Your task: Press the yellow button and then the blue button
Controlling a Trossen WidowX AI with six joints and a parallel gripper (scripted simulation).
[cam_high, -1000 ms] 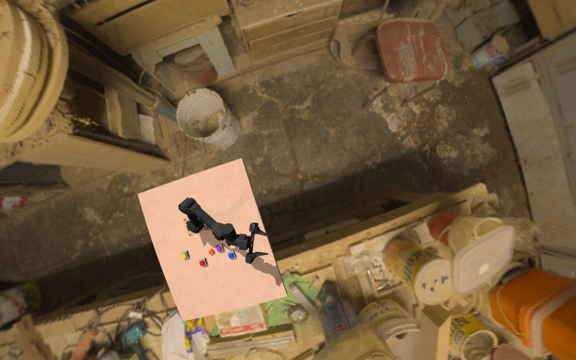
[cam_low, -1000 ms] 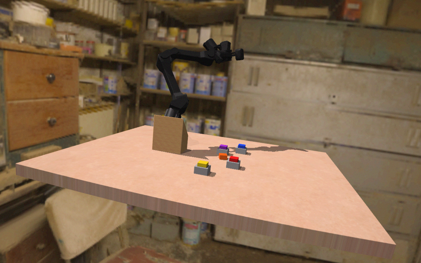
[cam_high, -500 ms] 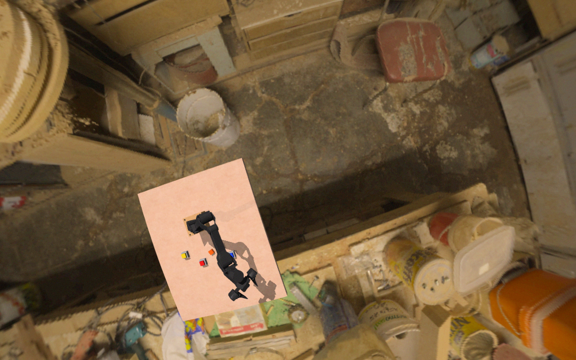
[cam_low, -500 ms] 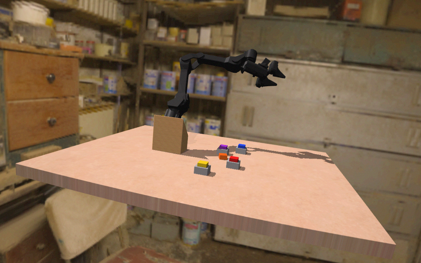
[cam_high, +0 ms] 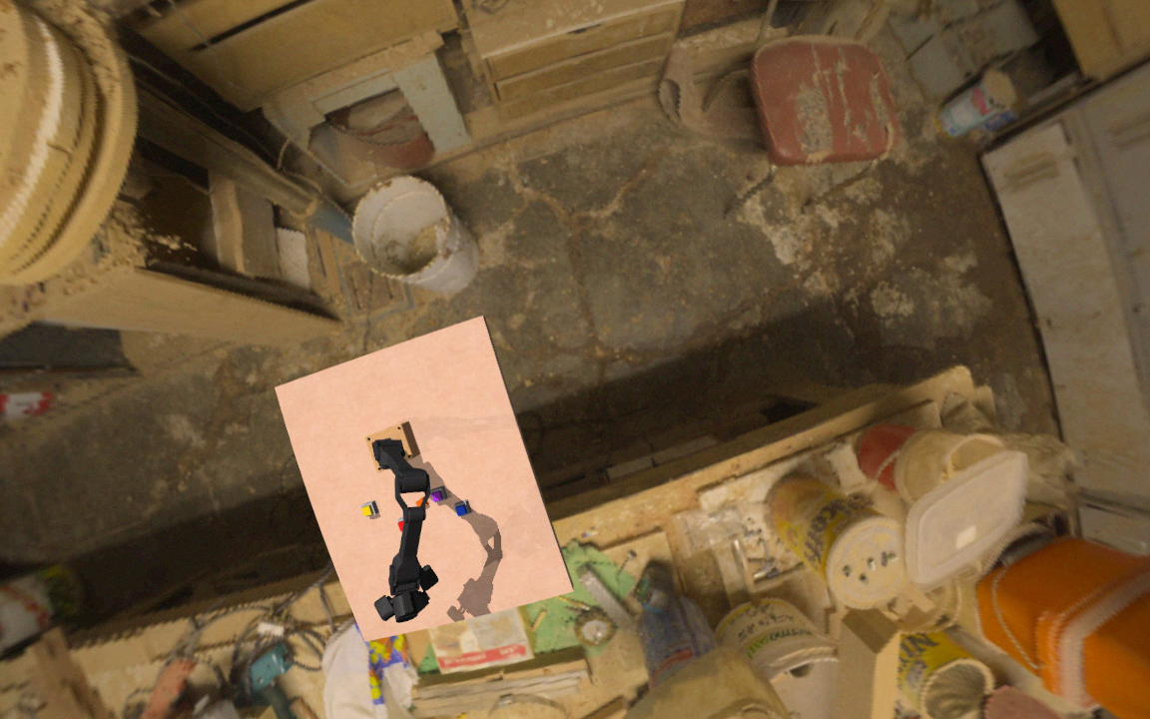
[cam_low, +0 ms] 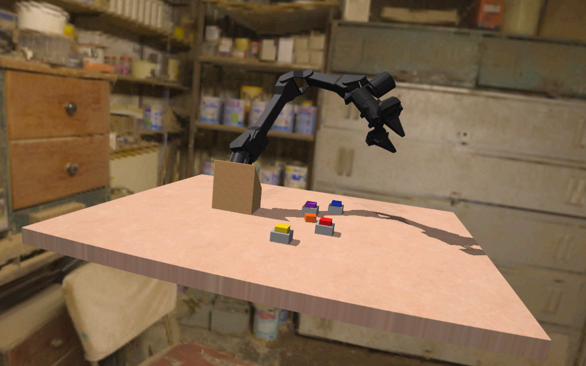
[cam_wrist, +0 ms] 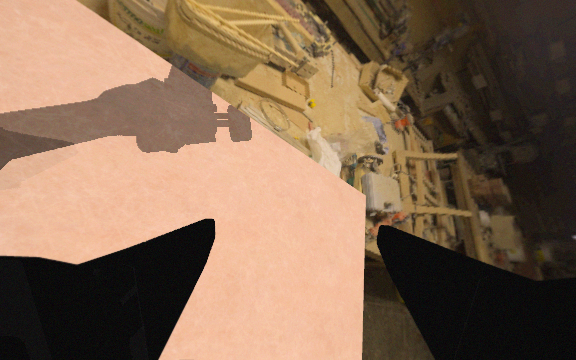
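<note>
The yellow button lies 250 mm behind my gripper tip, 230 mm below it and 210 mm to the right of it. Round my gripper tip: orange block (250 mm below, 230 mm behind); then blue button (230 mm below, 180 mm behind, 150 mm to the left); then red button (230 mm below, 160 mm behind, 90 mm to the right).
</note>
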